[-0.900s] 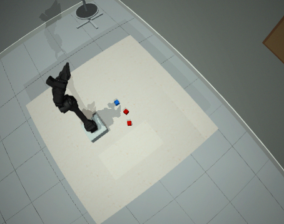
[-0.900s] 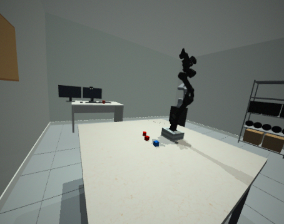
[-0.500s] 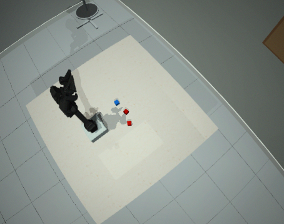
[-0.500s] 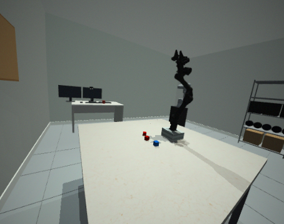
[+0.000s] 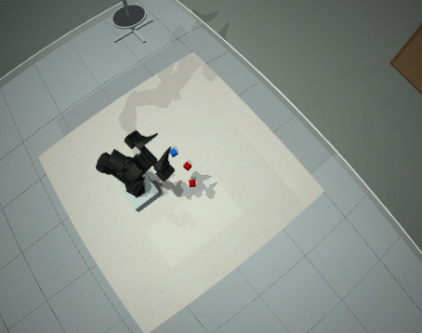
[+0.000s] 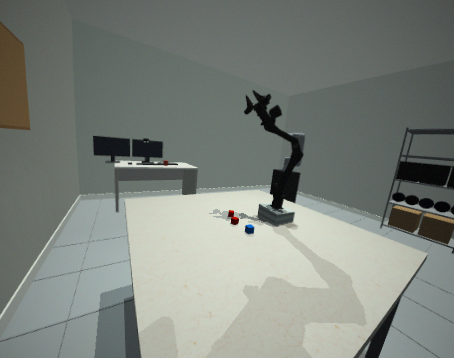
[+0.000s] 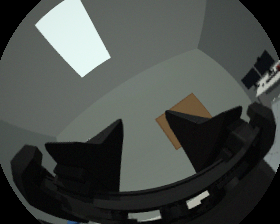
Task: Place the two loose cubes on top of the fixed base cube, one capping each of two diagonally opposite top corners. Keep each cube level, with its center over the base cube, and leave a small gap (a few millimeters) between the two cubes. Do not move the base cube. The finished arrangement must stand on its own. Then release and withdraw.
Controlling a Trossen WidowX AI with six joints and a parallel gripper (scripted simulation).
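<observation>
Right now my gripper tip is 6 cm short of the blue base cube, 27 cm to the right of it and 76 cm above it. Round my gripper tip: red cube: 7 cm ahead, 5 cm to the left, 76 cm below.
</observation>
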